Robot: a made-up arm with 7 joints. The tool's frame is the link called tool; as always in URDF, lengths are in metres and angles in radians. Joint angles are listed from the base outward.
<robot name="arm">
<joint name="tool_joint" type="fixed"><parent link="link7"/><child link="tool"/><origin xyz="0 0 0" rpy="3.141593 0 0"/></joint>
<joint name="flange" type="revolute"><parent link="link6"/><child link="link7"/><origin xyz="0 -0.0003 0.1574"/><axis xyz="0 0 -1"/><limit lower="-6.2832" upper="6.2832"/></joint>
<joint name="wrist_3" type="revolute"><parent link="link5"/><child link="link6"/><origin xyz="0 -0.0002 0.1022"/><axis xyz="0 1 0"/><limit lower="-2.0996" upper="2.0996"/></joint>
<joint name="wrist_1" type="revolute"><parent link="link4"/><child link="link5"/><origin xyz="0 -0.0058 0.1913"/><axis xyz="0 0 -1"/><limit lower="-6.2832" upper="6.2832"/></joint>
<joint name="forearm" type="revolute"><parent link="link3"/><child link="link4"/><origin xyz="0 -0.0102 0.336"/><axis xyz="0 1 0"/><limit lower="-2.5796" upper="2.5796"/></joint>
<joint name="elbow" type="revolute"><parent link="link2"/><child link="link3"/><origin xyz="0 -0.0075 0.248"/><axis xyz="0 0 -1"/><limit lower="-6.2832" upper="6.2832"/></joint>
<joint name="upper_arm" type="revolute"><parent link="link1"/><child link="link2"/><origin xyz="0 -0.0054 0.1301"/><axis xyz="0 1 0"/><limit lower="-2.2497" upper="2.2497"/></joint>
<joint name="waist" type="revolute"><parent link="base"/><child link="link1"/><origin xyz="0 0 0.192"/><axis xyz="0 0 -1"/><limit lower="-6.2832" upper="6.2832"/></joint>
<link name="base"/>
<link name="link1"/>
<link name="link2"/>
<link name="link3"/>
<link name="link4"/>
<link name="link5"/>
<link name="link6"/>
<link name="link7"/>
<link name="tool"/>
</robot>
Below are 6 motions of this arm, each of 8 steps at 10 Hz.
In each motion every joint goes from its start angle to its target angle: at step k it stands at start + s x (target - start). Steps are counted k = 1, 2, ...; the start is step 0. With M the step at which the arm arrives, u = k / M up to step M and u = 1 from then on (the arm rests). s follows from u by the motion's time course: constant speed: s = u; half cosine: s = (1 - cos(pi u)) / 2; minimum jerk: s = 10 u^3 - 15 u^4 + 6 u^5.
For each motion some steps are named. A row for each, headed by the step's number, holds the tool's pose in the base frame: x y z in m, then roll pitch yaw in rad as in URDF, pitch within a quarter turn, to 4 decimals.
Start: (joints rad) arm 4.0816 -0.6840 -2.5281 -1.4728 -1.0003 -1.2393 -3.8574
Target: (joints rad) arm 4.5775 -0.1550 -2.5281 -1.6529 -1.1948 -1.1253 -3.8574
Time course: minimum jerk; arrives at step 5
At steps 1, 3, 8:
1: 0.1001 0.0289 0.9722 -1.6645 -0.1110 -2.0732
3: 0.0374 0.2117 0.9287 -1.4345 -0.3932 -2.4243
8: 0.0561 0.3045 0.8770 -1.2938 -0.5310 -2.6628

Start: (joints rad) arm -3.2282 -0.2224 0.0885 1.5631 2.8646 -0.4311 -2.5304
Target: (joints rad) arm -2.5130 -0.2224 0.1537 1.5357 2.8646 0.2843 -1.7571
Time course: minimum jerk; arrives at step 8
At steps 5, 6, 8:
5: -0.2314 0.2089 1.0146 1.9979 0.6687 1.2461
6: -0.1909 0.2388 1.0333 2.1026 0.5340 1.0846
8: -0.1638 0.2526 1.0440 2.1626 0.4584 0.9729

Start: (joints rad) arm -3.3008 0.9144 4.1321 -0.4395 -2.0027 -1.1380 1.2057
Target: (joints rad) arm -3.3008 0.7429 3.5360 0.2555 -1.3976 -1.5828 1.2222
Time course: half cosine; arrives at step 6
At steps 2, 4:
2: -0.7875 -0.1833 0.8019 -0.9338 -1.2412 -1.1764
4: -0.6490 -0.2524 0.9032 -1.0725 -0.8892 -0.7237

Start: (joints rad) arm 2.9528 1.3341 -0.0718 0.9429 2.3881 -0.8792 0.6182
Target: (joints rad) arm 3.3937 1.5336 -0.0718 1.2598 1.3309 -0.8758 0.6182
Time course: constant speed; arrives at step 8
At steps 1, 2, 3, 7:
1: -0.7797 -0.1973 0.1221 0.7143 -0.1189 -3.0375
2: -0.7796 -0.1624 0.1031 0.7994 -0.0398 3.0915
3: -0.7790 -0.1263 0.0848 0.8699 0.0464 2.9385
7: -0.7612 0.0324 0.0110 0.9960 0.4175 2.2990

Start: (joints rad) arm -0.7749 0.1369 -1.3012 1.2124 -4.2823 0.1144 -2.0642
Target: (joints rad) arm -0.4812 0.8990 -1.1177 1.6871 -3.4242 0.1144 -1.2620
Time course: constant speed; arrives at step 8
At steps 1, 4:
1: -0.0268 0.4989 0.9932 -2.7457 1.2900 2.2547
4: 0.1586 0.6016 0.7982 1.4780 1.2805 0.0585

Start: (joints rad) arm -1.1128 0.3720 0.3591 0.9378 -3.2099 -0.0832 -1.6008
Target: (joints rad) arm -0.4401 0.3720 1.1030 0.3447 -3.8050 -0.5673 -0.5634
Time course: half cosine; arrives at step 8
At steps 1, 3, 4, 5, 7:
1: 0.4331 0.4712 0.9887 1.7756 -0.0603 -0.8211
3: 0.5145 0.3275 1.0480 1.8386 -0.2618 -1.1775
4: 0.5360 0.2281 1.0881 1.8994 -0.4153 -1.4250
5: 0.5336 0.1402 1.1250 1.9822 -0.5803 -1.6811
7: 0.5048 0.0457 1.1683 2.1717 -0.8298 -2.0995

